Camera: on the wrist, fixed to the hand. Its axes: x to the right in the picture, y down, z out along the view.
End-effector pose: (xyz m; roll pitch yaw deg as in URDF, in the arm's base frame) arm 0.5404 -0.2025 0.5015 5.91 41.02 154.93
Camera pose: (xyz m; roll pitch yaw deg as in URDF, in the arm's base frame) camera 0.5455 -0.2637 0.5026 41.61 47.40 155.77
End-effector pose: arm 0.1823 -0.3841 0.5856 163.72 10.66 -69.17
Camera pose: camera 0.1372 -0.3837 0.6273 -160.92 4.53 -67.28
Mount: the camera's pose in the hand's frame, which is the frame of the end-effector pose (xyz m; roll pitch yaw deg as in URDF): -0.0238 0.0510 -0.0246 35.11 6.41 -0.09
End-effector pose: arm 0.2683 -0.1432 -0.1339 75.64 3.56 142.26
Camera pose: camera 0.2626 -0.1849 -0.0892 111.23 5.21 148.47
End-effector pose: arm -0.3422 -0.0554 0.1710 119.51 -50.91 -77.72
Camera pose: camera -0.3583 0.0013 0.1882 147.10 -53.62 -68.22
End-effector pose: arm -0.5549 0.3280 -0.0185 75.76 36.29 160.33
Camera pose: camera -0.5733 0.2959 0.0306 115.59 37.70 168.16
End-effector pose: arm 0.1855 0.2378 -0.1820 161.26 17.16 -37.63
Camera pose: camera 0.1521 0.2125 -0.1371 -163.09 11.11 -35.45
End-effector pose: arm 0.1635 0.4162 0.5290 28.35 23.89 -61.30
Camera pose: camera 0.2032 0.4615 0.5410 65.00 29.54 -57.90
